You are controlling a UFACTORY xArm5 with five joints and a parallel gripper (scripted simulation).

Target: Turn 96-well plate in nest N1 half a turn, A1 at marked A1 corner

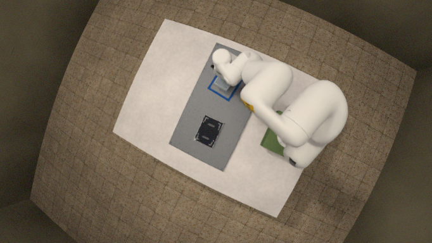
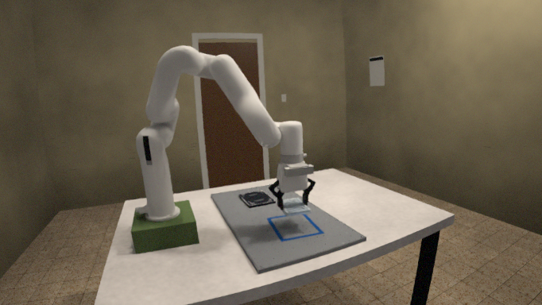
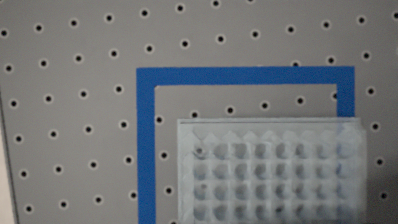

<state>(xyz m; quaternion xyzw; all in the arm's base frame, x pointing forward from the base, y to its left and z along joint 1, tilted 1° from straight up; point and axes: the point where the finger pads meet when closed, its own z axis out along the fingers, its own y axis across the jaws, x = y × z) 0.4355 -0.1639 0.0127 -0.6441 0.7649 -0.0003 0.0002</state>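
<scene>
Now: hand 320 mm to the right of the plate nest, 80 mm above it and 20 mm past it. The rest, counted from my hand: 96-well plate: 10 mm below.
</scene>
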